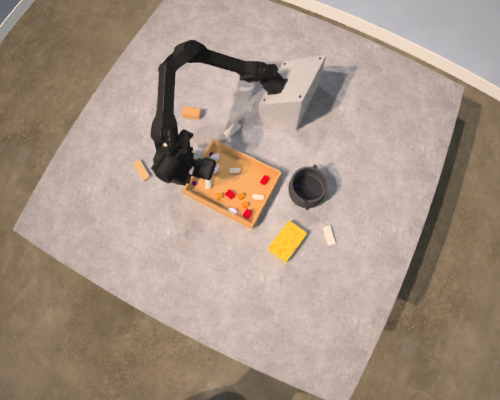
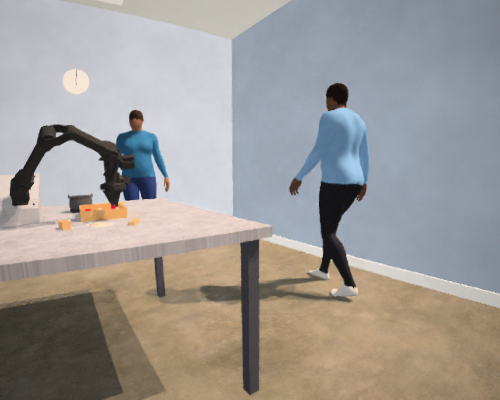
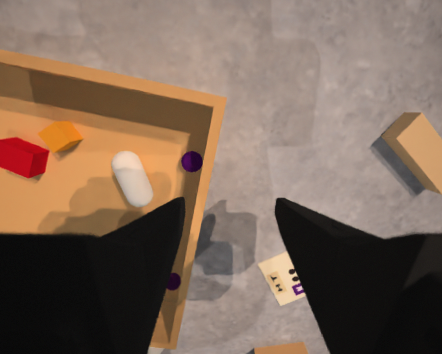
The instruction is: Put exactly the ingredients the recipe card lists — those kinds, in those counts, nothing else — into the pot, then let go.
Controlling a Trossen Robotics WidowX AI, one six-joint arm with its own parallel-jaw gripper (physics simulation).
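Seen in the pictures: gripper, fingertip midpoint: (image 2: 114, 206) (image 3: 230, 205); arm's base at its link origin: (image 1: 278, 87) (image 2: 20, 199).
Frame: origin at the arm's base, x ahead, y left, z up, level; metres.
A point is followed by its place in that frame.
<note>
My gripper (image 1: 189, 174) @(x 0.391, y -0.132, z -0.046 m) (image 2: 114, 204) @(x 0.391, y -0.132, z -0.046 m) (image 3: 230, 205) @(x 0.391, y -0.132, z -0.046 m) is open and empty, above the left end of the orange tray (image 1: 268, 200) @(x 0.349, y 0.133, z -0.082 m) (image 2: 90, 214) @(x 0.287, y -0.118, z -0.075 m) (image 3: 100, 76) @(x 0.444, y -0.053, z -0.058 m). One purple ball (image 1: 194, 183) @(x 0.403, y -0.103, z -0.084 m) (image 3: 192, 161) @(x 0.403, y -0.105, z -0.082 m) lies by the tray's end wall; another purple ball (image 3: 173, 281) @(x 0.292, y -0.105, z -0.085 m) is partly behind a finger. The tray also holds a white capsule (image 1: 208, 183) @(x 0.384, y -0.061, z -0.079 m) (image 3: 132, 179) @(x 0.384, y -0.067, z -0.079 m), red blocks (image 1: 264, 180) @(x 0.294, y 0.096, z -0.078 m), small orange cubes (image 1: 241, 196) @(x 0.374, y 0.054, z -0.082 m) and pale lilac pieces (image 1: 233, 211) @(x 0.431, y 0.055, z -0.074 m). The dark pot (image 1: 315, 192) @(x 0.255, y 0.260, z -0.081 m) (image 2: 80, 203) @(x 0.257, y 0.172, z -0.053 m) has a purple piece (image 1: 297, 185) @(x 0.265, y 0.198, z -0.066 m) inside. The recipe card (image 3: 272, 267) @(x 0.306, y -0.198, z -0.102 m) is partly hidden by a finger; its full list is unreadable.
A yellow sponge (image 1: 287, 241) @(x 0.441, y 0.248, z -0.073 m) and white block (image 1: 329, 235) @(x 0.361, y 0.360, z -0.092 m) lie near the pot. A tan block (image 1: 141, 170) @(x 0.443, y -0.290, z -0.088 m) (image 3: 417, 150) @(x 0.443, y -0.276, z -0.088 m), an orange block (image 1: 191, 112) @(x 0.184, y -0.239, z -0.074 m) (image 2: 64, 224) @(x 0.181, y -0.274, z -0.082 m) and a pale piece (image 1: 232, 130) @(x 0.177, y -0.083, z -0.092 m) lie around the tray. Two people stand beyond the table.
</note>
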